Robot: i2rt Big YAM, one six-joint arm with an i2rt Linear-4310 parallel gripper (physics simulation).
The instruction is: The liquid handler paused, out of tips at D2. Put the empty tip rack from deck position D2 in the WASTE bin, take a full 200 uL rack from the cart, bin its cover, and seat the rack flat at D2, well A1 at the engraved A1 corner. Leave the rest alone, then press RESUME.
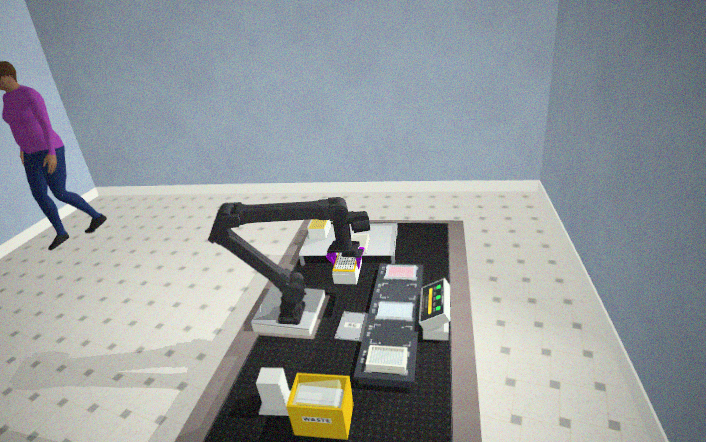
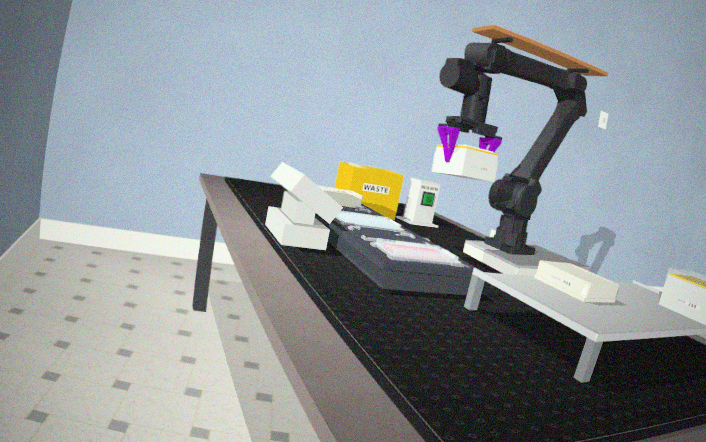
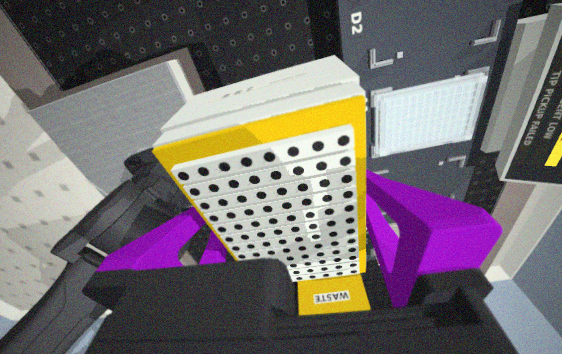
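Pixels of known places: gripper, fingertip midpoint: (image 3: 287, 184); arm's base at its link origin: (image 1: 292, 313) (image 2: 508, 248) (image 3: 169, 177).
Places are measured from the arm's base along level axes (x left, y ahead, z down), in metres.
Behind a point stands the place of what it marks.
My gripper (image 1: 345, 260) @(x 0.054, y 0.234, z -0.182 m) (image 2: 468, 156) @(x 0.054, y 0.234, z -0.182 m) (image 3: 287, 184) @(x 0.054, y 0.234, z -0.182 m) is shut on a white 200 tip rack (image 1: 345, 275) @(x -0.011, y 0.236, z -0.193 m) (image 2: 465, 165) @(x 0.116, y 0.276, z -0.184 m) (image 3: 280, 85) @(x 0.117, y 0.250, z -0.193 m) with a yellow rim. It holds the rack in the air over the mat, between arm base and cart. Dark holes show across the rack's top. Deck position D2 (image 1: 398, 290) @(x 0.123, y 0.418, z -0.018 m) (image 3: 430, 37) @(x 0.086, y 0.412, z -0.018 m) is bare, between a pink plate at D1 (image 1: 401, 271) @(x 0.239, y 0.428, z -0.028 m) and a clear plate at D3 (image 1: 394, 310) @(x -0.016, y 0.406, z -0.033 m) (image 3: 430, 115) @(x -0.004, y 0.412, z -0.026 m). The yellow WASTE bin (image 1: 338, 427) @(x -0.505, y 0.264, z -0.026 m) (image 2: 351, 177) @(x -0.393, y 0.288, z -0.074 m) (image 3: 307, 285) @(x -0.384, y 0.153, z -0.018 m) holds pale, see-through pieces. The RESUME post (image 2: 416, 208) @(x -0.362, y 0.075, z -0.017 m) has a green button (image 2: 427, 198) @(x -0.355, y 0.049, z -0.053 m).
The cart (image 1: 382, 244) @(x 0.456, y 0.336, z -0.030 m) (image 2: 562, 318) @(x 0.583, y 0.400, z -0.032 m) bears a yellow-topped rack (image 1: 317, 231) @(x 0.521, y 0.013, z -0.073 m) (image 2: 682, 304) @(x 0.571, y 0.053, z -0.048 m) and a cream rack (image 1: 362, 240) @(x 0.452, y 0.243, z -0.057 m) (image 2: 575, 282) @(x 0.477, y 0.268, z -0.053 m). A cream rack (image 1: 386, 359) @(x -0.266, y 0.388, z -0.044 m) sits on the deck's near end. The console (image 1: 435, 307) @(x -0.069, y 0.554, z -0.093 m) (image 2: 296, 231) @(x 0.064, y 0.586, z 0.000 m) stands beside the deck. A person (image 1: 31, 124) is at left.
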